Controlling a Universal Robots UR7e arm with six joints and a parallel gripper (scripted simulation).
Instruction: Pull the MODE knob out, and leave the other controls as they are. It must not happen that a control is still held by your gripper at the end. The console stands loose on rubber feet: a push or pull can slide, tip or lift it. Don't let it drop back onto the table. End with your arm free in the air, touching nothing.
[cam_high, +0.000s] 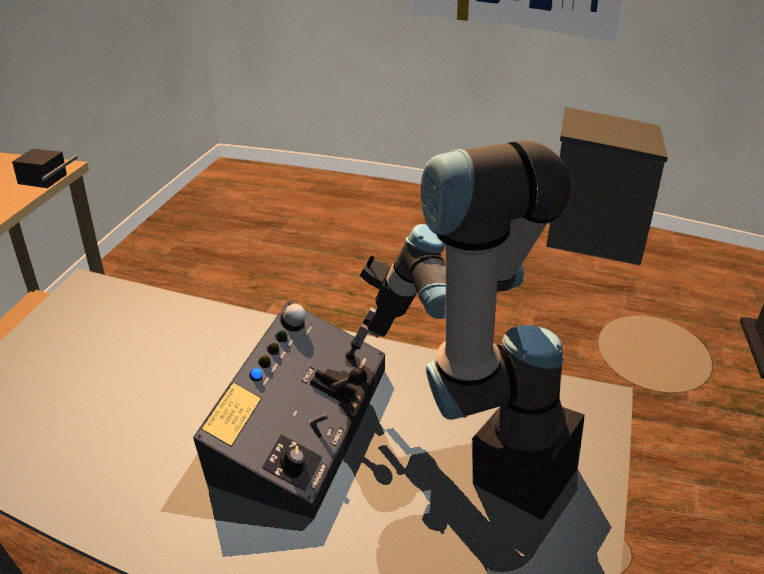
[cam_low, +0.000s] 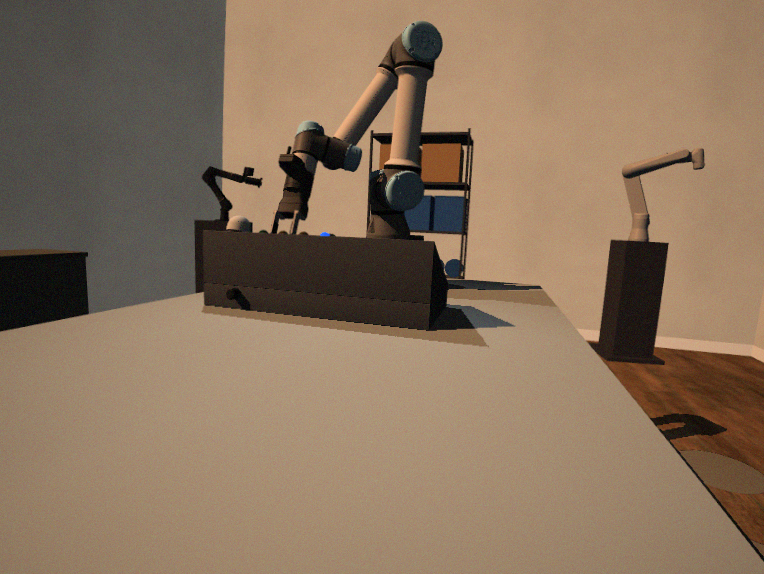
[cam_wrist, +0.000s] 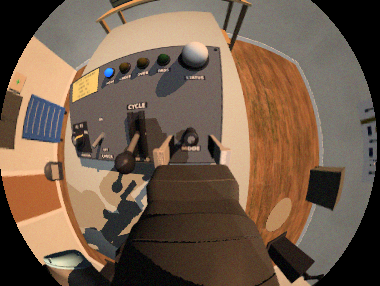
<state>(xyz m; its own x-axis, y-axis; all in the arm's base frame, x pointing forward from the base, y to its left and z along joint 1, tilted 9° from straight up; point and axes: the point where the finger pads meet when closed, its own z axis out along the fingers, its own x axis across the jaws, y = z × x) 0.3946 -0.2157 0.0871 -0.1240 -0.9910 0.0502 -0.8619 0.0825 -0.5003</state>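
The mode knob is 5 cm below my hand and 2 cm ahead of it. Also, from my hand: dark console: 17 cm to the left, 8 cm below, 8 cm ahead; black-ball lever: 12 cm to the left, 5 cm below, 2 cm ahead; program selector: 34 cm to the left, 8 cm ahead, 7 cm below.
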